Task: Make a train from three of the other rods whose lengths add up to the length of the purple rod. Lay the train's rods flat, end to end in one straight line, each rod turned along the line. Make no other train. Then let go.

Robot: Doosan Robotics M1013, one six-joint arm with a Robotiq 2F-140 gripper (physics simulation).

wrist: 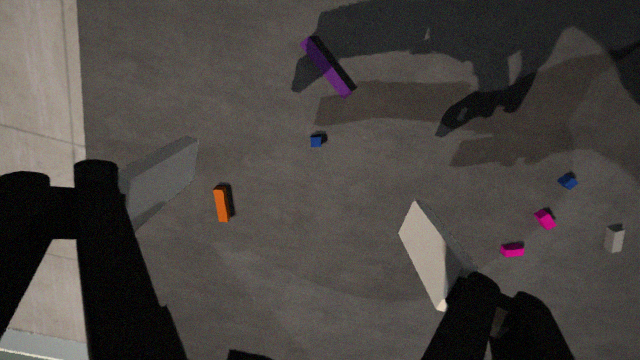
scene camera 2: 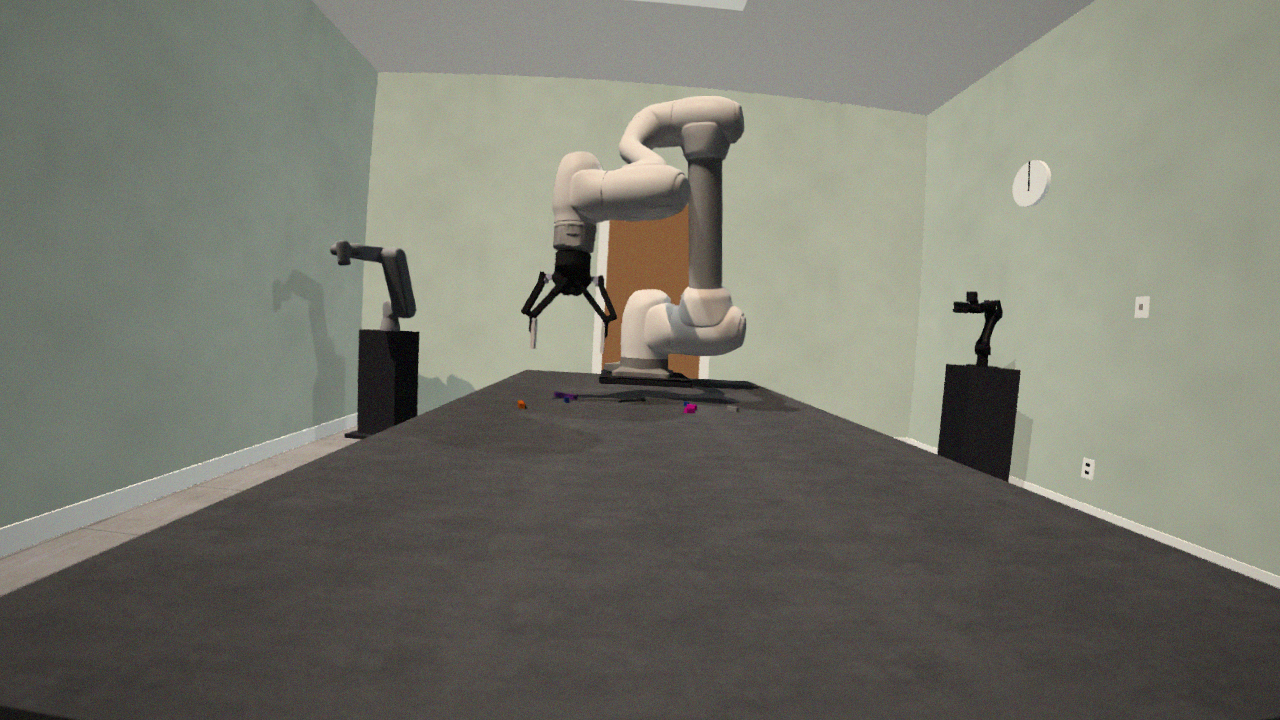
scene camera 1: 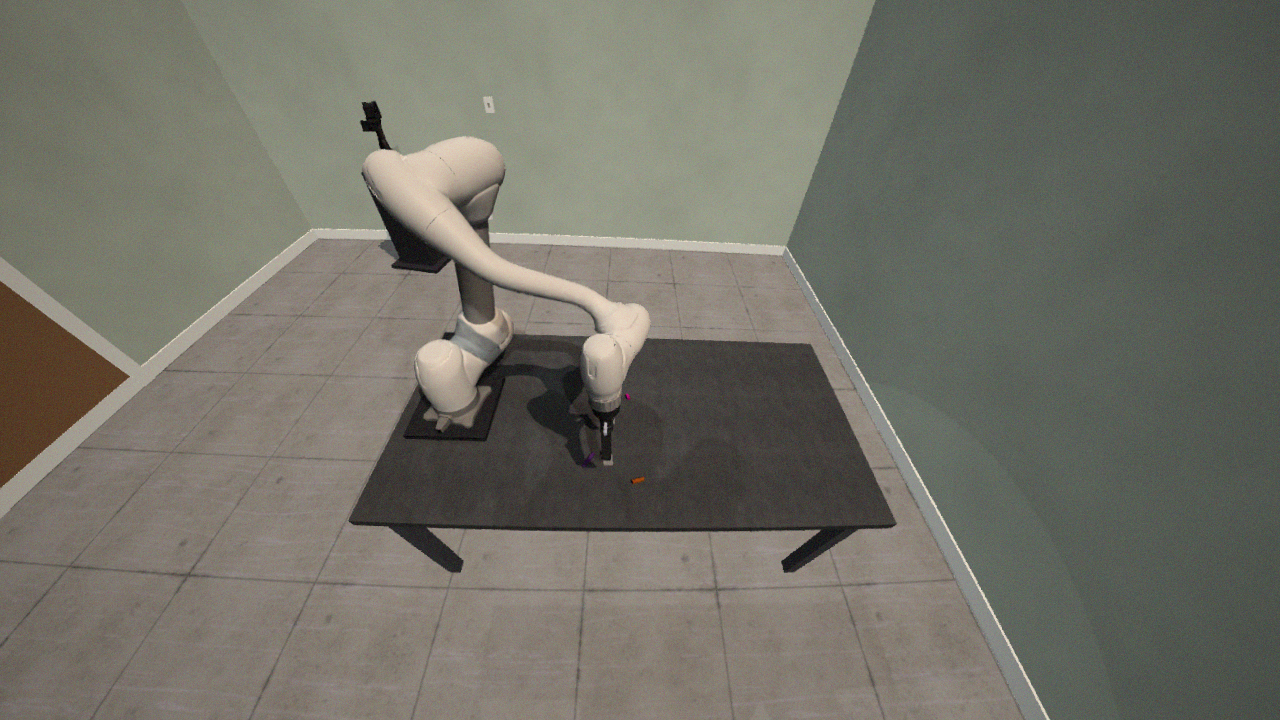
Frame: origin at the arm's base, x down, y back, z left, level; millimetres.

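Seen in the pictures: gripper, fingertip midpoint: (wrist: 305,189) (scene camera 2: 567,351); arm's base at its link origin: (scene camera 2: 643,374) (scene camera 1: 459,403).
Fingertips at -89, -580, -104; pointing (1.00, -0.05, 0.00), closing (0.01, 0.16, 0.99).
Pixels of each thing's top centre, then the offset from my fingertips to it, as dx, dy, dz. Level surfaces: height alone.
- purple rod at its top centre: (wrist: 326,69) (scene camera 2: 565,393) (scene camera 1: 588,459) +100, +67, -17
- orange rod at its top centre: (wrist: 220,206) (scene camera 2: 521,402) (scene camera 1: 638,479) +100, -106, -59
- short blue rod at its top centre: (wrist: 315,142) +100, +4, +3
- second blue rod at its top centre: (wrist: 571,183) +100, +79, +257
- light grey rod at its top centre: (wrist: 618,241) +100, +48, +359
- dark table at its surface level: dx +110
The purple rod (scene camera 1: 588,460) (scene camera 2: 564,394) (wrist: 340,83) lies flat, slanted and partly in shadow. The orange rod (scene camera 1: 637,480) (scene camera 2: 521,404) (wrist: 221,204) lies flat near the table edge. One short blue rod (wrist: 316,141) lies between them in the wrist view. At the right of that view lie a second blue rod (wrist: 567,181), a magenta rod (wrist: 545,220), another magenta rod (wrist: 512,250) and a light grey rod (wrist: 614,239). These rods lie apart, at different angles. My gripper (scene camera 1: 607,459) (scene camera 2: 570,334) (wrist: 305,189) is wide open and empty, above the table between the orange rod and the magenta rods.
The dark table (scene camera 1: 742,429) (scene camera 2: 626,555) bears the rods and the arm's base plate (scene camera 1: 447,436). The table's edge and the floor beyond show at the left of the wrist view. Shadows of the arm fall across the purple rod. Other arms on black pedestals (scene camera 2: 388,380) (scene camera 2: 979,411) stand off the table.
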